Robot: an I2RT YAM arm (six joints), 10 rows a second.
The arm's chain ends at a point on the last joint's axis. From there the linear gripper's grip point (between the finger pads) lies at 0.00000 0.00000 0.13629 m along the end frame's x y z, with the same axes.
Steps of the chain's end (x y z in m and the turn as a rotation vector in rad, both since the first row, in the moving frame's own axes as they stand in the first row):
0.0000, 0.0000, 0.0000, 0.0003, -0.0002, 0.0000
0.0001, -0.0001, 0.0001, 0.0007, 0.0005, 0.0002
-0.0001, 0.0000, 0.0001, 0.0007, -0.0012, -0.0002
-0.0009, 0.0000, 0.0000, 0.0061, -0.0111, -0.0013
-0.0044, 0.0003, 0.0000, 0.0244, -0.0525, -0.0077
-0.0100, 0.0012, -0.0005, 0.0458, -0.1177, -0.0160
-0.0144, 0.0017, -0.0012, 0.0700, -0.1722, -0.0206
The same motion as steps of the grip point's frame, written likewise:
0.0000, 0.0000, 0.0000, 0.0003, -0.0002, 0.0000
0.0002, -0.0002, 0.0001, 0.0007, 0.0005, 0.0002
-0.0003, -0.0001, 0.0001, 0.0007, -0.0012, -0.0002
-0.0024, -0.0008, 0.0000, 0.0061, -0.0111, -0.0013
-0.0116, -0.0030, -0.0002, 0.0244, -0.0525, -0.0077
-0.0260, -0.0049, -0.0016, 0.0458, -0.1177, -0.0160
-0.0378, -0.0075, -0.0035, 0.0700, -0.1722, -0.0206

